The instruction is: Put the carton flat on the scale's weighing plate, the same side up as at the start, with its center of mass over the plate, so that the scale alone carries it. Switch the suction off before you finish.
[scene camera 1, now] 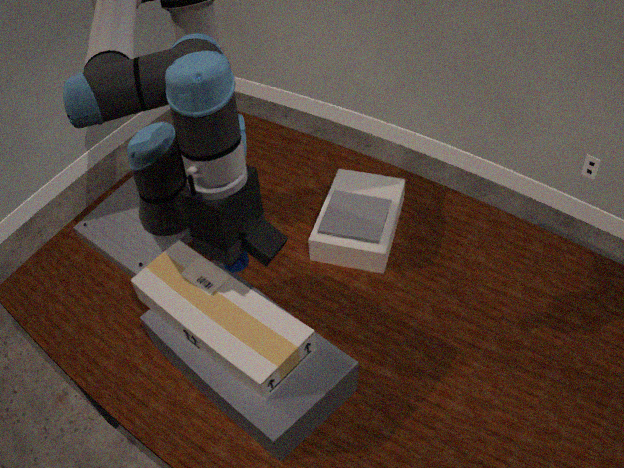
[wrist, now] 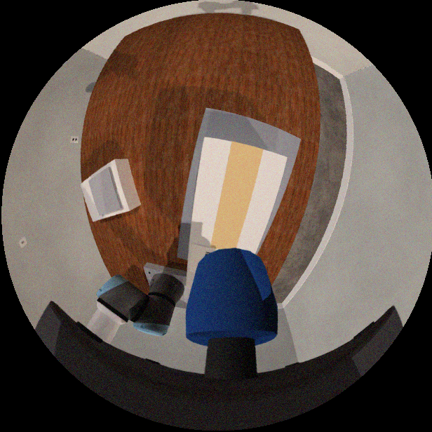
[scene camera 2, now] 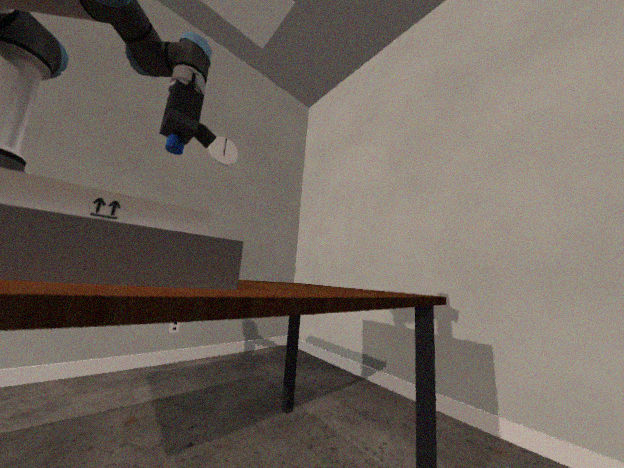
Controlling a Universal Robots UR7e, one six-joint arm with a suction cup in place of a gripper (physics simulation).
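Pixels of known places: hand, tool point: [scene camera 1: 236, 262] [scene camera 2: 174, 150]; arm's base, link origin: [scene camera 1: 169, 212].
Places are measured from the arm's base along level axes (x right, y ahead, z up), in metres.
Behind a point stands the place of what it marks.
Observation:
The long white carton [scene camera 1: 226, 314] {x 0.221, y 0.378, z 0.122 m} [scene camera 2: 60, 193] {x 0.273, y 0.280, z 0.101 m} [wrist: 237, 190] with a tan tape stripe lies flat, stripe up, on the grey block [scene camera 1: 317, 403] {x 0.260, y 0.576, z 0.060 m} [scene camera 2: 126, 256] {x 0.324, y 0.377, z 0.013 m} [wrist: 230, 122]. Its end nearest the robot base juts past the block. Up-arrows show on its sides and a pale label on its top. My suction gripper [scene camera 1: 237, 262] [scene camera 2: 174, 146] [wrist: 232, 295], a blue cup, hangs clear above the carton with nothing on it. The white scale [scene camera 1: 347, 257] {x -0.086, y 0.430, z -0.002 m} [wrist: 129, 187] stands apart from the block; its grey weighing plate [scene camera 1: 354, 215] {x -0.158, y 0.406, z 0.045 m} [wrist: 106, 192] is bare.
The brown wooden table [scene camera 1: 504, 352] {x -0.040, y 0.816, z -0.033 m} [scene camera 2: 327, 302] {x 0.492, y 0.677, z -0.042 m} [wrist: 150, 65] carries the block, the scale and the robot's grey base plate [scene camera 1: 110, 226] {x 0.114, y -0.111, z 0.000 m}. Walls stand behind the table. The arm's links reach over the base plate in scene camera 1.

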